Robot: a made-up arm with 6 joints. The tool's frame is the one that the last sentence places.
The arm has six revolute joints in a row. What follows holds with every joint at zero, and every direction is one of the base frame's. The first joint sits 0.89 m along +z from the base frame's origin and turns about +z. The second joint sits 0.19 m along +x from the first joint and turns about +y. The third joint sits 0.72 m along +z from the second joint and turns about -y. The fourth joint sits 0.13 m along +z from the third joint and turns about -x. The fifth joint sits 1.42 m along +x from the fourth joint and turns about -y. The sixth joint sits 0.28 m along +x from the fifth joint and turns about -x. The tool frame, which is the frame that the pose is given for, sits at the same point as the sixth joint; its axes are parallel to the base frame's.
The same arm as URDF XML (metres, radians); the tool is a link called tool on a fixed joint. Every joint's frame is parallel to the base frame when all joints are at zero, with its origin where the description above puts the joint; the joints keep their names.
<robot name="arm">
<joint name="tool_joint" type="fixed"><parent link="link6"/><child link="tool"/><origin xyz="0 0 0"/></joint>
<joint name="joint 6" type="continuous"><parent link="link5"/><child link="link6"/><origin xyz="0.28 0 0"/><axis xyz="-1 0 0"/></joint>
<joint name="joint 5" type="continuous"><parent link="link4"/><child link="link5"/><origin xyz="1.42 0 0"/><axis xyz="0 -1 0"/></joint>
<joint name="joint 4" type="continuous"><parent link="link3"/><child link="link4"/><origin xyz="0 0 0.13"/><axis xyz="-1 0 0"/></joint>
<joint name="joint 3" type="continuous"><parent link="link2"/><child link="link3"/><origin xyz="0 0 0.72"/><axis xyz="0 -1 0"/></joint>
<joint name="joint 2" type="continuous"><parent link="link1"/><child link="link2"/><origin xyz="0.19 0 0"/><axis xyz="0 1 0"/></joint>
<joint name="joint 1" type="continuous"><parent link="base"/><child link="link1"/><origin xyz="0 0 0.89"/><axis xyz="0 0 1"/></joint>
<link name="base"/>
<link name="link1"/>
<link name="link2"/>
<link name="link3"/>
<link name="link4"/>
<link name="link5"/>
<link name="link6"/>
<link name="tool"/>
</robot>

